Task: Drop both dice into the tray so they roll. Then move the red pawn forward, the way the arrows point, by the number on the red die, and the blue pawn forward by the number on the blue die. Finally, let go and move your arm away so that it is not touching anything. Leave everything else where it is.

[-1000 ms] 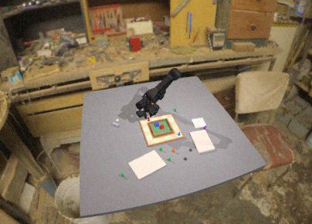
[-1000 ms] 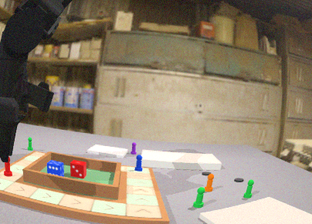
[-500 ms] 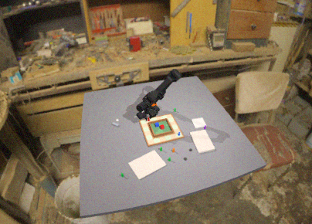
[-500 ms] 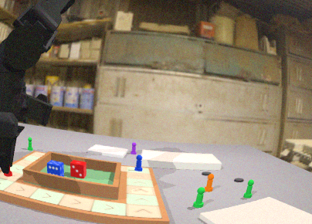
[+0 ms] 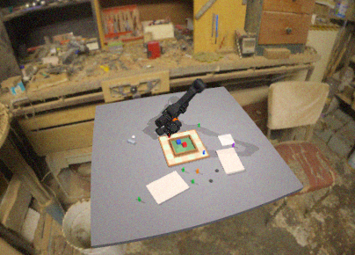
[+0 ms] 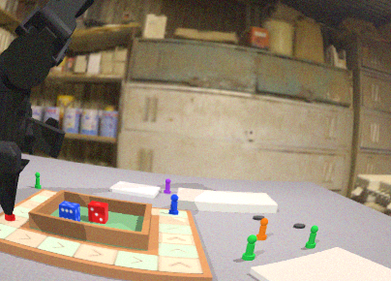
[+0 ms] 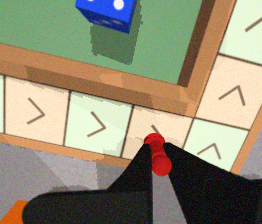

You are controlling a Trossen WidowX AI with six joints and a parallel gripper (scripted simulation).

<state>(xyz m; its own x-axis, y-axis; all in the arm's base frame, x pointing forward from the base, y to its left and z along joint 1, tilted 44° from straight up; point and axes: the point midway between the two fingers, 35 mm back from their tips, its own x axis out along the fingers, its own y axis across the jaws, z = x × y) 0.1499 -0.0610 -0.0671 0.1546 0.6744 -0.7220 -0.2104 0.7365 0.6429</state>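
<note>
My gripper tip is 240 mm short of the blue pawn, 160 mm to the right of it and 10 mm below it. Also, from my gripper tip: purple pawn (390 mm to the left, 260 mm ahead, 10 mm below); red pawn (10 mm above); orange pawn (360 mm ahead, 60 mm to the left, 10 mm below).
</note>
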